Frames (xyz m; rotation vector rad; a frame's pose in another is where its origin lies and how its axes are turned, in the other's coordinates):
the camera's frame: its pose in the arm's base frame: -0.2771 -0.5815 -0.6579 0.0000 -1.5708 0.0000
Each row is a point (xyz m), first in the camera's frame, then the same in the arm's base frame.
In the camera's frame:
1: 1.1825 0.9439 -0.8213
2: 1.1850 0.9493 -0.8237
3: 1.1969 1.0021 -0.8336
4: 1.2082 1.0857 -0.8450
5: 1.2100 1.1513 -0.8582
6: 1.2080 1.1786 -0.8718
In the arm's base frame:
1: 0.5442 0.3624 0.5246
2: 0.5466 0.3678 0.5271
3: 0.5565 0.4206 0.5390
4: 0.5679 0.5042 0.5503
5: 0.5811 0.5698 0.5521
6: 0.5947 0.5971 0.5501

